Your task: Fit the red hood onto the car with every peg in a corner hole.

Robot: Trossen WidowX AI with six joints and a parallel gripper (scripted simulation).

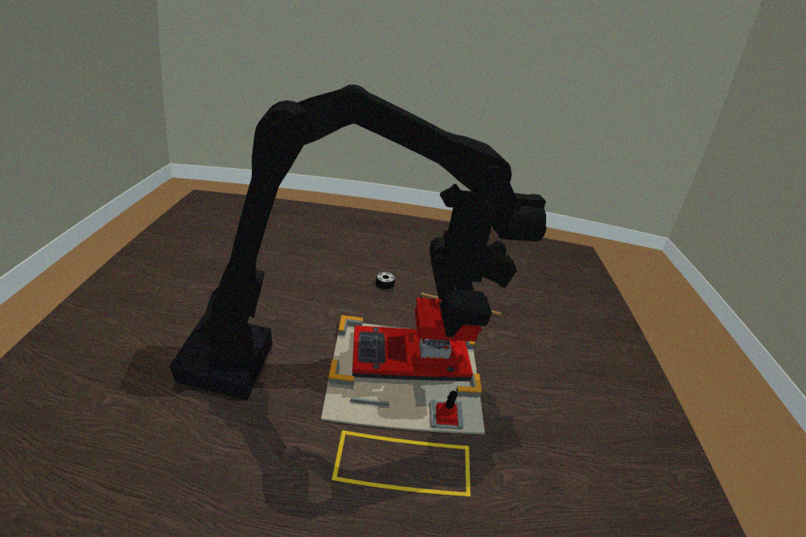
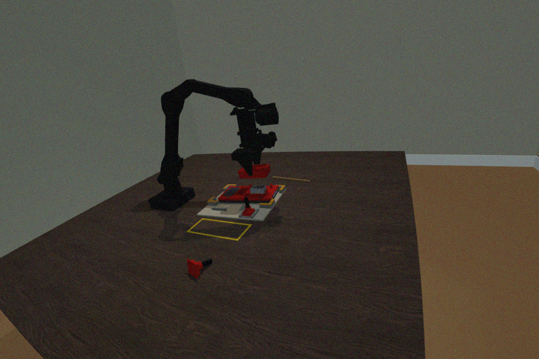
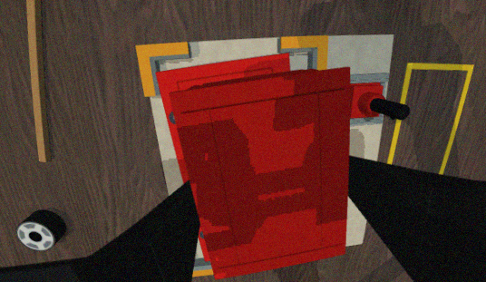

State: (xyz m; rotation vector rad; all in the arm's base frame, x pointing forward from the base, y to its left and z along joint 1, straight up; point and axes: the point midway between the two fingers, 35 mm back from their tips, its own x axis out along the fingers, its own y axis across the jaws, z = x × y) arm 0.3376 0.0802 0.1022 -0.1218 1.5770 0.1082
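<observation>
Now: the grey engine block 10 mm behind my gripper tip, 20 mm to the left of it and 80 mm below it. The rest, counted from my gripper tip: thin wooden stick (50 mm ahead, 180 mm to the left, 100 mm below); pale plate (40 mm behind, 20 mm to the right, 90 mm below); red hood (10 mm above).
</observation>
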